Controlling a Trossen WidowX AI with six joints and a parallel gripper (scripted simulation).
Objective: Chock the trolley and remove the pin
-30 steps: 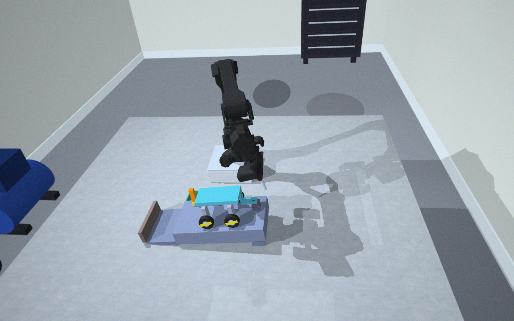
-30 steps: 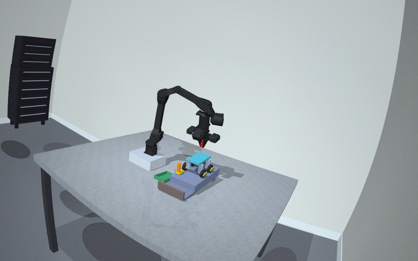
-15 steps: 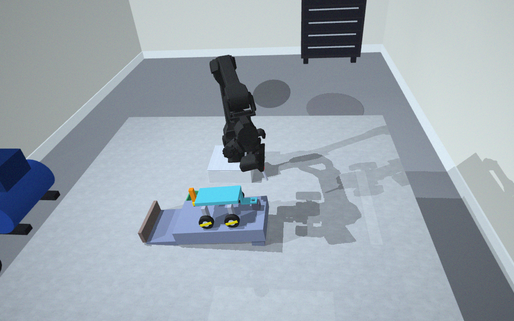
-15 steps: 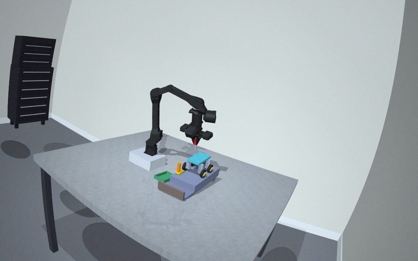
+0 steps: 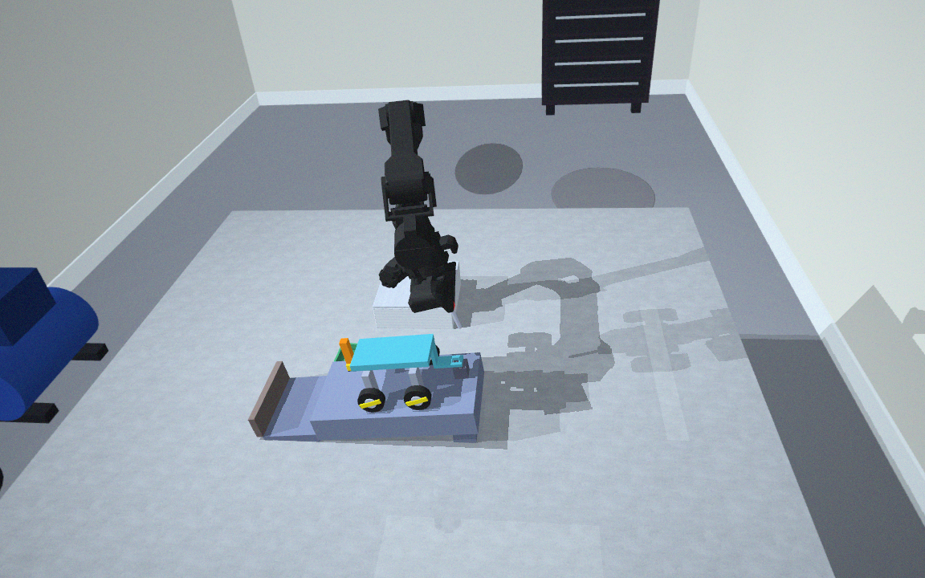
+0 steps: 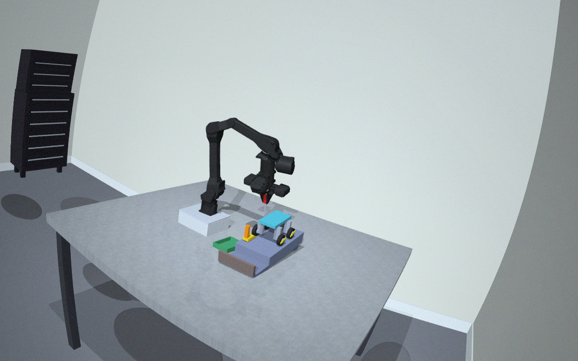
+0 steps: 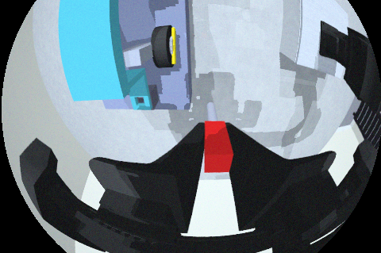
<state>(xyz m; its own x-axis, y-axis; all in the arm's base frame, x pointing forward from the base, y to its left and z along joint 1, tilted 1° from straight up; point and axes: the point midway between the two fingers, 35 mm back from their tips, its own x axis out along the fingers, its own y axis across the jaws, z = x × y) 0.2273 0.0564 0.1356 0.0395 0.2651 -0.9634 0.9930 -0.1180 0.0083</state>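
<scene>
The green tray is 50 mm behind my gripper tip, 180 mm to the right of it and 170 mm below it. From my gripper tip the other things lie so: blue-grey ramp 90 mm ahead, 100 mm to the right, 120 mm below; then red-headed stop pin right at my gripper tip; then trolley 90 mm ahead, 100 mm to the right, 60 mm below.
</scene>
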